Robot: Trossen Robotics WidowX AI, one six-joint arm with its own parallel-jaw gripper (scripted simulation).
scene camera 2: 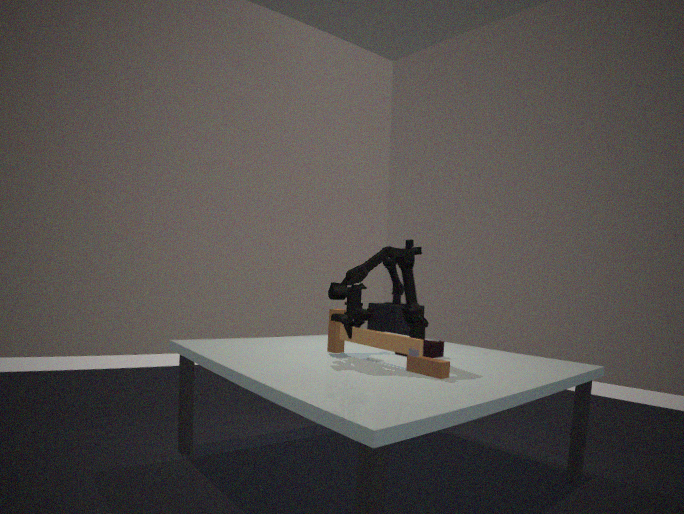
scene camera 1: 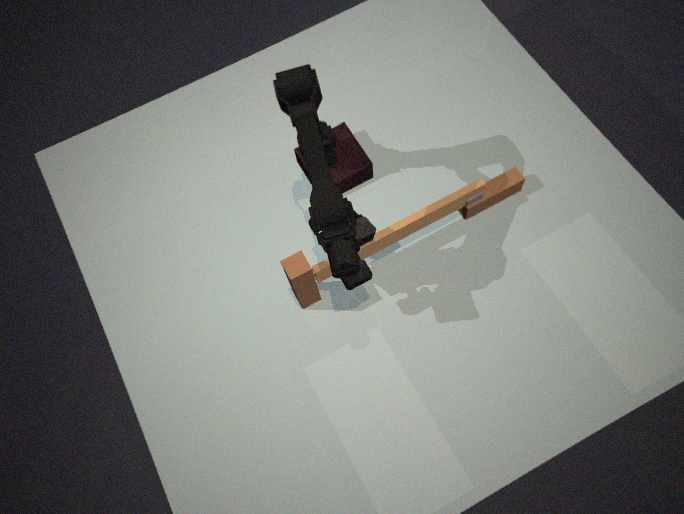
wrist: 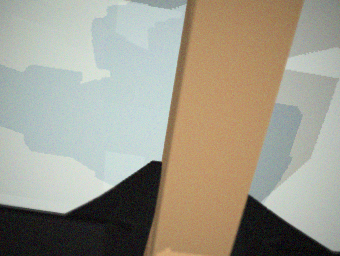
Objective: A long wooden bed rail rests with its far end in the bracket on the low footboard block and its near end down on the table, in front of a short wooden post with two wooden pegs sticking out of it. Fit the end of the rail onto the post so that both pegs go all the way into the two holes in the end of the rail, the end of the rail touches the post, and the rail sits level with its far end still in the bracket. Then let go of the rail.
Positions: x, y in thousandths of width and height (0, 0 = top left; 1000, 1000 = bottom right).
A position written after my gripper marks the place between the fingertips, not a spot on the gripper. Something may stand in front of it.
my gripper: scene camera 2 515, 659; scene camera 1 501, 513; wrist 534, 686
wooden rail: scene camera 2 586, 670; scene camera 1 667, 390; wrist 675, 271
